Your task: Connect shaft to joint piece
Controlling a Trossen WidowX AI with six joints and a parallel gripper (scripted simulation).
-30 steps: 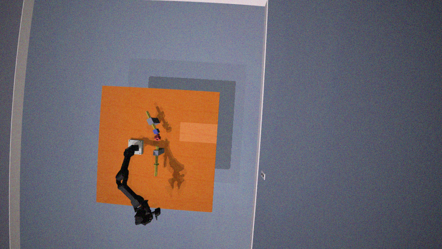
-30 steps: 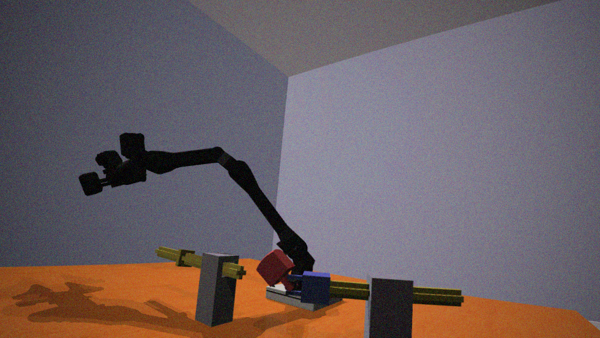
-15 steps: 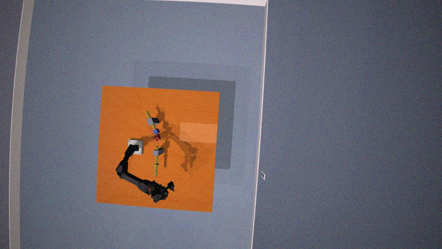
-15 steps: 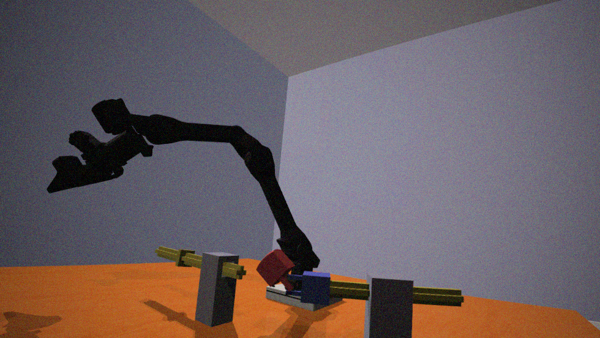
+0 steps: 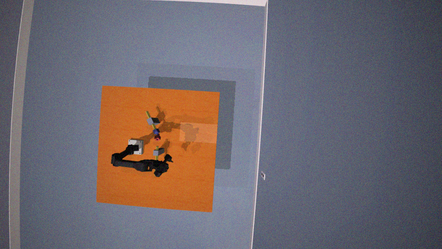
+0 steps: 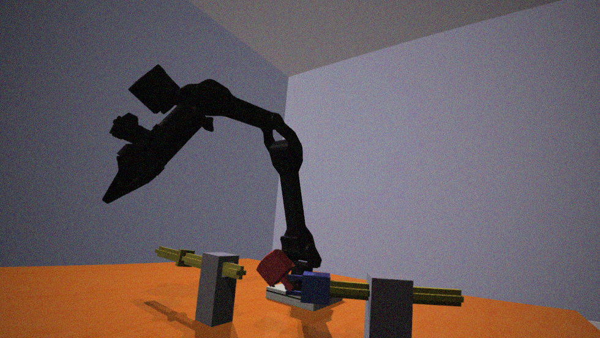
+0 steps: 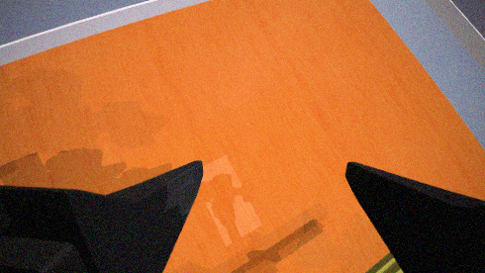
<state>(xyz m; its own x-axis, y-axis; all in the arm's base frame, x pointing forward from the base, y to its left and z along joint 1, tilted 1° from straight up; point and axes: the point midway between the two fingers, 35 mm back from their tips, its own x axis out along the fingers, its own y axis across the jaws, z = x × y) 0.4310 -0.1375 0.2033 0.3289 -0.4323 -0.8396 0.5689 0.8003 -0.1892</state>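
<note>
The dark red square joint piece lies 260 mm to the left of my gripper tip, 150 mm behind it and 90 mm below it.
</note>
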